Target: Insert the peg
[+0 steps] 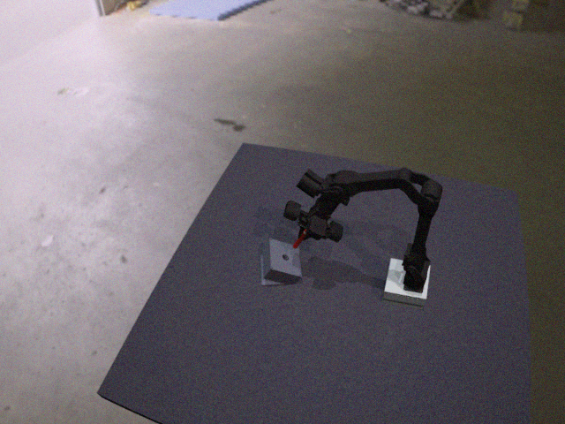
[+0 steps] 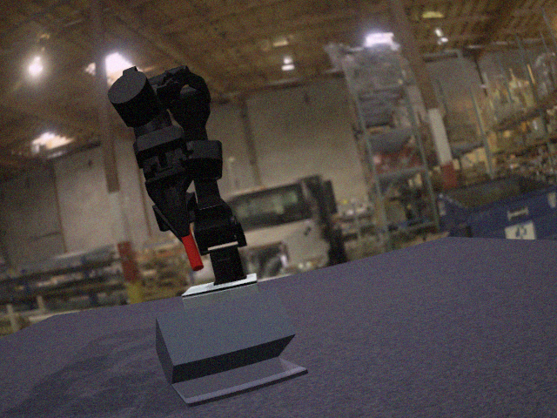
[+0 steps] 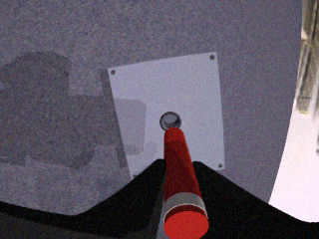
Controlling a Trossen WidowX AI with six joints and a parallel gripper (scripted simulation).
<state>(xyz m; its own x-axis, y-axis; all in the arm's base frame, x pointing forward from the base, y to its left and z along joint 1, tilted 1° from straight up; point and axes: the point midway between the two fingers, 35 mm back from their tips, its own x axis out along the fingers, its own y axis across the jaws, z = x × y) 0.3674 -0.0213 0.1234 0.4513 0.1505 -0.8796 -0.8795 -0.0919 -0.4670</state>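
The sloped panel lies 6 cm ahead of my gripper tip, 2 cm to the left of it and 12 cm below it. From my gripper tip the other things lie so: red peg 1 cm behind, 1 cm above; then thin base plate 8 cm ahead, 2 cm to the left, 16 cm below.
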